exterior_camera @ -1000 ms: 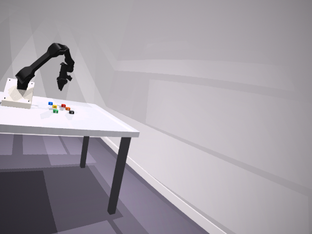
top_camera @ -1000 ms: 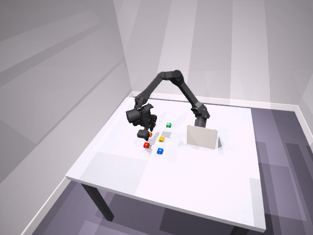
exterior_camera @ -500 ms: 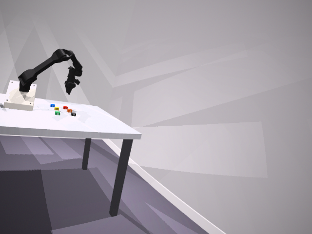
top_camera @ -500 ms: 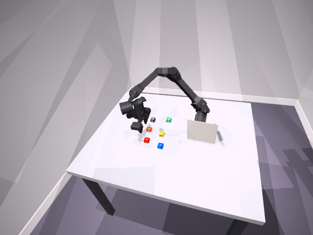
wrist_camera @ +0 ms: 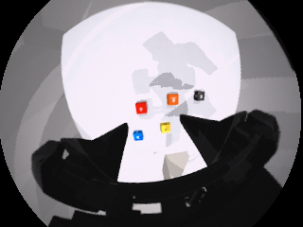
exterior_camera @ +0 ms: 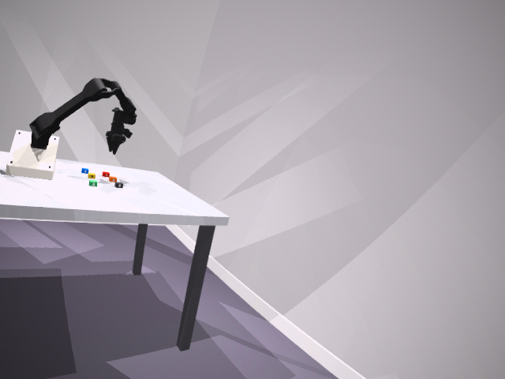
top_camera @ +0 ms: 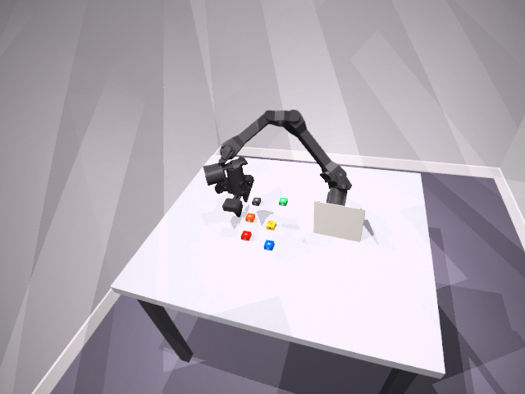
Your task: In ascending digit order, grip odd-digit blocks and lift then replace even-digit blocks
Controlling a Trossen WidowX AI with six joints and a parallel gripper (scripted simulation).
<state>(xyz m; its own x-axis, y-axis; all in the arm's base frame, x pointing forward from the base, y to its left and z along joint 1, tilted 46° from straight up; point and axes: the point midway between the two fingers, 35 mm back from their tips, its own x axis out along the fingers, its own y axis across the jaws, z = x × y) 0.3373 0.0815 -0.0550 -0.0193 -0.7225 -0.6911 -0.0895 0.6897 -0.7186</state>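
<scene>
Now: gripper tip 18 cm to the left of the black block, 12 cm above it and 3 cm short of it. The rest, counted from my gripper tip: yellow block (12 cm below, 9 cm behind, 5 cm to the right); then red block (12 cm below, 3 cm to the left, 1 cm behind); then orange block (12 cm below, 7 cm to the right, 1 cm ahead).
</scene>
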